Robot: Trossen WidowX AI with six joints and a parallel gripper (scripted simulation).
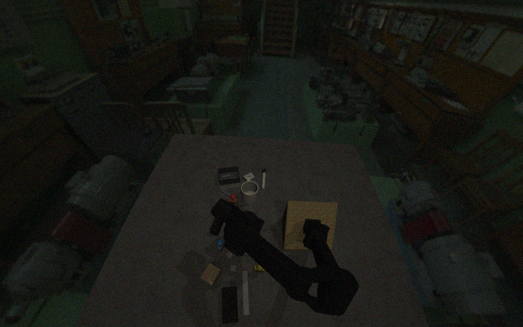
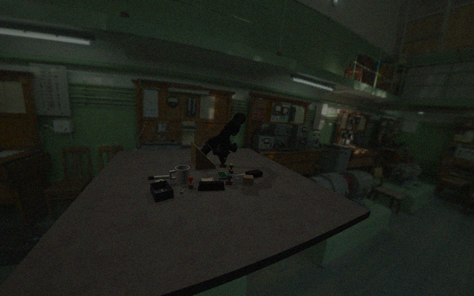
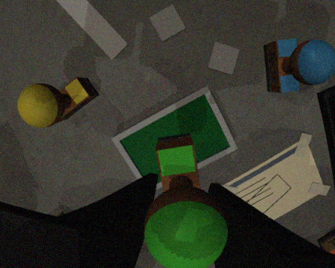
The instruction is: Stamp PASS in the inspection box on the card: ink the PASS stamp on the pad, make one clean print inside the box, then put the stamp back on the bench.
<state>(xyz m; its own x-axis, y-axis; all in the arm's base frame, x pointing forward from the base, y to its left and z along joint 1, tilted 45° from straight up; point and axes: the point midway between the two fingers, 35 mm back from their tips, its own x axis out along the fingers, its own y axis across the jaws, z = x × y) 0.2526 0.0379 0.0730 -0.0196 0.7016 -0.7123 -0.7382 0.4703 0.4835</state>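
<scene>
The ink pad is 9 cm below my gripper tip. Also, from my gripper tip: yellow stamp (8 cm to the left, 7 cm below, 6 cm behind); green stamp (right at my gripper tip); blue stamp (11 cm ahead, 7 cm below, 1 cm to the left).
</scene>
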